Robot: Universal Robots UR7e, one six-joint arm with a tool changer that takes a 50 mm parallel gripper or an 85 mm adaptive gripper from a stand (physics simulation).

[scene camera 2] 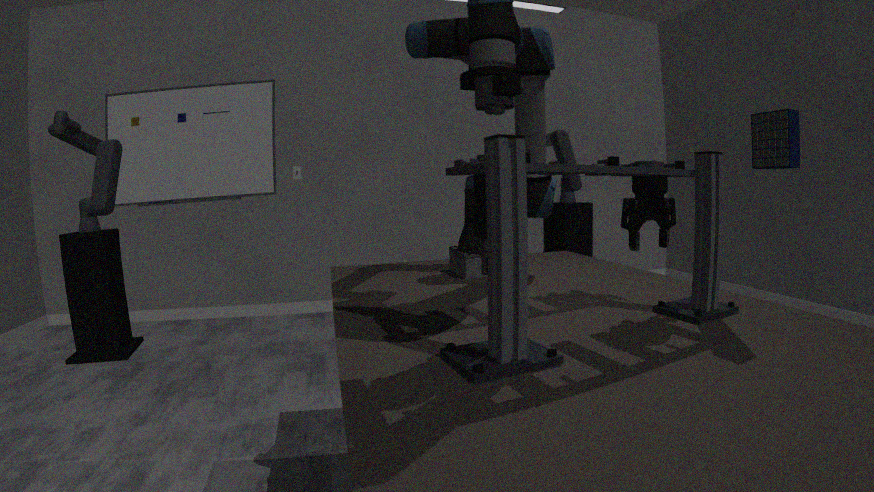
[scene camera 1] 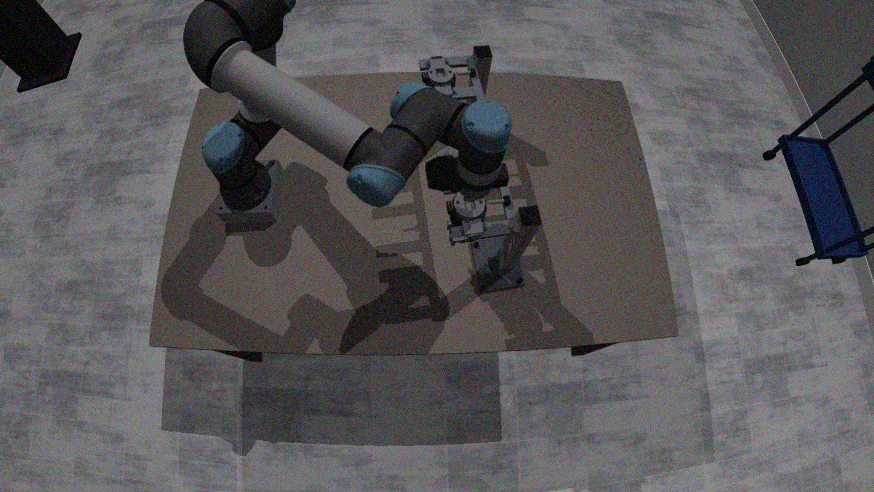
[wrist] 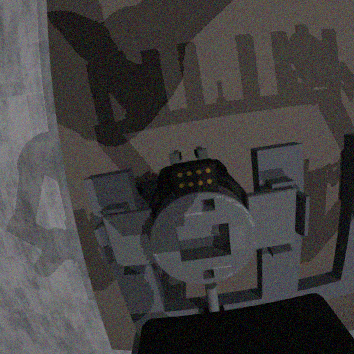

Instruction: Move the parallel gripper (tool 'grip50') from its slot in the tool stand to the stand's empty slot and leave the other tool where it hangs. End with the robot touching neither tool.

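Observation:
I can see an adaptive gripper (scene camera 2: pixel 649 204), but in the wrist view the adaptive gripper is out of frame. There's also a tool stand (wrist: pixel 149 292).

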